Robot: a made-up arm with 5 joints.
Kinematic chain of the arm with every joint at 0, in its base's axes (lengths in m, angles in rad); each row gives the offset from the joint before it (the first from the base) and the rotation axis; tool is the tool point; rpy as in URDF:
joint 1: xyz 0.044 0 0.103 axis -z
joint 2: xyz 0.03 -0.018 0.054 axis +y
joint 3: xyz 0.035 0 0.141 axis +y
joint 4: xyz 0.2 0 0.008 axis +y
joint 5: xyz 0.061 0.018 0 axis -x
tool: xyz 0 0 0 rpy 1.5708 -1.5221 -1.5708
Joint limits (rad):
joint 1: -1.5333..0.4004
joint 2: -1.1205..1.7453
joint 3: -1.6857..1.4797
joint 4: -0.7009..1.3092
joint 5: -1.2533..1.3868
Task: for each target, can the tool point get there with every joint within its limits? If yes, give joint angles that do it. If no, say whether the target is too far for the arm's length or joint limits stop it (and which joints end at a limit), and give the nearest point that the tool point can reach.
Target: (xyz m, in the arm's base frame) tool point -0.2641 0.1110 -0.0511
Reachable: no: joint limits stop it (at a limit: joint 2) | nearest point -0.0379 0.0295 0.0220 | short by 0.251 m
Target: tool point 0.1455 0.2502 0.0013
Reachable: yes | joints -1.1854 0.7638 0.3724 -0.0006 0.2060
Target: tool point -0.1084 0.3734 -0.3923
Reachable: no: too far | nearest point 0.0539 0.2632 -0.1430 | short by 0.317 m
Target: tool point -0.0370 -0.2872 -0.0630
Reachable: no: joint limits stop it (at a limit: joint 2) | nearest point 0.0213 -0.0806 0.0120 | short by 0.227 m
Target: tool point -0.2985 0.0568 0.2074
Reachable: no: joint limits stop it (at a limit: joint 2, joint 3, joint 4) | nearest point -0.2817 0.0540 0.2863 | short by 0.081 m
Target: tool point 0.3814 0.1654 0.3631
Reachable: yes | joints -0.4557 0.6168 -1.0541 0.1141 -0.4070
